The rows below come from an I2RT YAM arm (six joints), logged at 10 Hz.
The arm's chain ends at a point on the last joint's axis. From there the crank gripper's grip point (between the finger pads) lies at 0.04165 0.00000 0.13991 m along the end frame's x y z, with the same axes.
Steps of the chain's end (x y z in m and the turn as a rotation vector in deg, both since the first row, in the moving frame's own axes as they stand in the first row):
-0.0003, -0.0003, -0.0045, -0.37, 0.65, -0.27
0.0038, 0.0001, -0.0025, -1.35, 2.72, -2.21
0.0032, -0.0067, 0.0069, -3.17, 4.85, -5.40
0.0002, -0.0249, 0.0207, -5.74, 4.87, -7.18
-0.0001, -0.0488, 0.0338, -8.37, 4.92, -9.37
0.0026, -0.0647, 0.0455, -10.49, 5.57, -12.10
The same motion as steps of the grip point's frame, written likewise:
0.0013, 0.0004, -0.0050, -0.37, 0.65, -0.27
0.0104, 0.0016, -0.0047, -1.35, 2.72, -2.21
0.0150, -0.0036, 0.0028, -3.17, 4.85, -5.40
0.0124, -0.0171, 0.0162, -5.74, 4.87, -7.18
0.0128, -0.0365, 0.0288, -8.37, 4.92, -9.37
0.0176, -0.0499, 0.0393, -10.49, 5.57, -12.10

